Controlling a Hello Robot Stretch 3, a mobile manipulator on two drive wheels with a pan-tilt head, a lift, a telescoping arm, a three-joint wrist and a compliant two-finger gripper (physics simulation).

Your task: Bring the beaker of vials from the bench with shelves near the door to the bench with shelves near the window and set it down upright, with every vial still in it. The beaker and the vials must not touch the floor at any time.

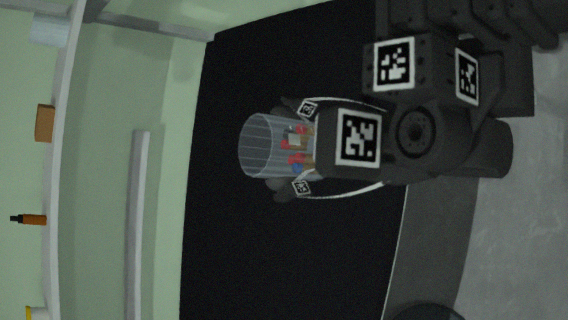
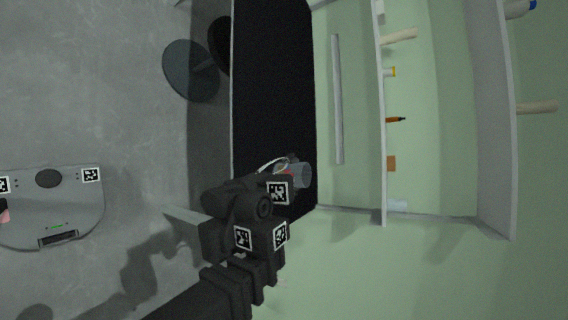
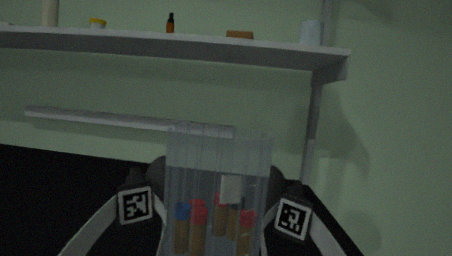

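A clear beaker stands upright between the fingers, its open rim up. Several brown vials with red, blue and dark caps are inside it. My gripper is shut on the beaker, one fingertip pressing on each side. Gripper and beaker are over the black top of the shelved bench, towards one end of it. The beaker's base is hidden, so I cannot tell whether it touches the bench.
A long shelf on the wall side holds a brown box, an orange bottle and a pale beaker. A grey bar runs below it. A round stool base stands by the bench's front.
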